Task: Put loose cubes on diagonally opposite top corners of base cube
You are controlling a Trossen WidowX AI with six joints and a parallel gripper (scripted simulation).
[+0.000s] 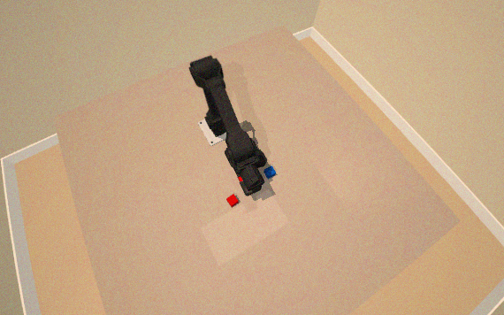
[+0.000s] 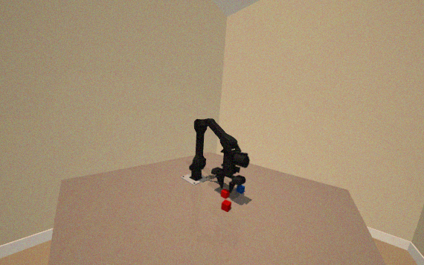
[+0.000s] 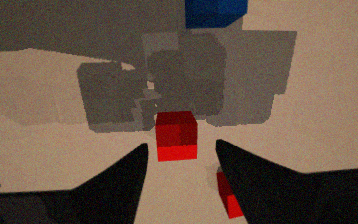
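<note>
Right now my gripper tip is 40 mm short of the blue base cube, 100 mm to the right of it and 20 mm above it.
</note>
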